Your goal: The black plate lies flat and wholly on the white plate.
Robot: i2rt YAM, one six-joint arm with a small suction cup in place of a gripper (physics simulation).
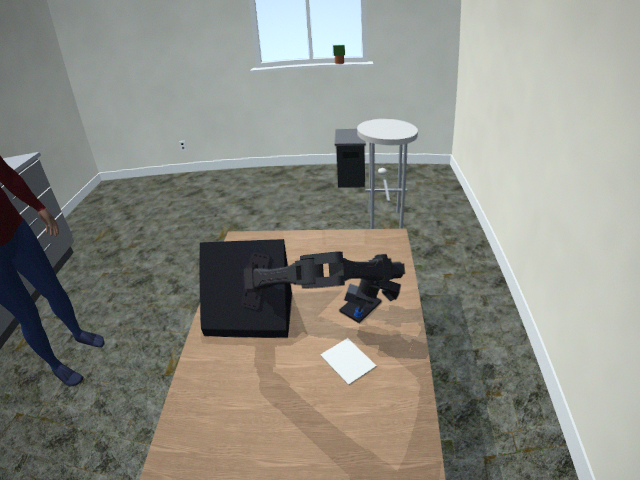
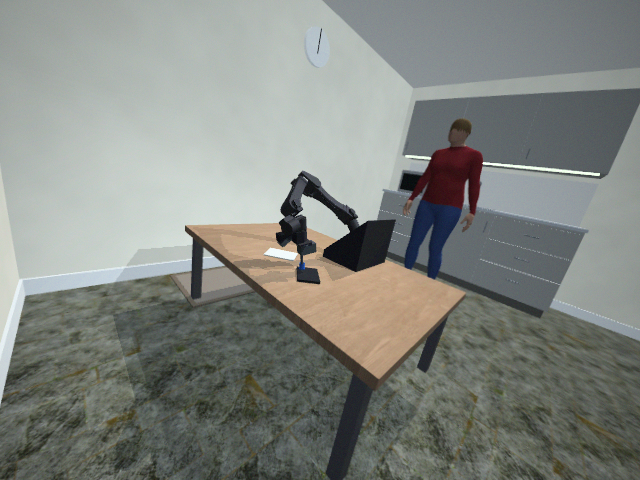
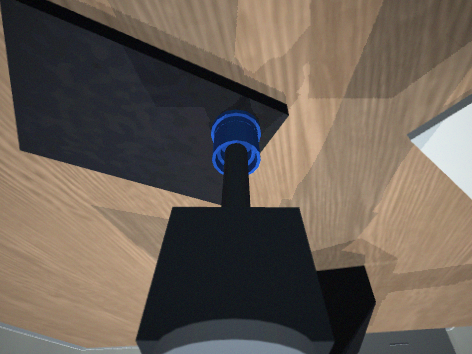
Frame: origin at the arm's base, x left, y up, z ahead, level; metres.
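Seen in the pictures: hand, its tool point: (image 1: pixel 357 314) (image 2: pixel 302 268) (image 3: pixel 236 133); arm's base, origin of its link: (image 1: pixel 255 281) (image 2: pixel 357 233).
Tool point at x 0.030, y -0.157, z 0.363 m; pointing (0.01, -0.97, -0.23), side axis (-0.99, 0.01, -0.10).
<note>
Offsets run from my tool point to a thing's top centre. Level surfaces: height alone.
The black plate @[dz +0.004, dx +0.055, dy -0.001 m] (image 1: pixel 347 311) (image 2: pixel 309 277) (image 3: pixel 95 106) is a thin dark square lying flat on the wooden table @[dy -0.012 m] (image 1: pixel 289 423) (image 2: pixel 361 314). My blue suction cup (image 1: pixel 357 311) (image 2: pixel 301 267) (image 3: pixel 236 129) presses down on it near one corner, off its middle. The white plate @[dz -0.006, dx -0.209, dy -0.006 m] (image 1: pixel 348 360) (image 2: pixel 280 252) (image 3: pixel 449 152) is a thin white square lying flat on the table a short way from the black plate, apart from it. Nothing lies on the white plate.
The arm's black wedge-shaped base block (image 1: pixel 232 310) (image 2: pixel 361 248) stands on the table's left side. A person (image 1: pixel 20 258) (image 2: pixel 447 190) stands beside the table by grey cabinets. A white stool (image 1: pixel 388 131) and a black bin (image 1: pixel 350 157) stand beyond the table's far end.
</note>
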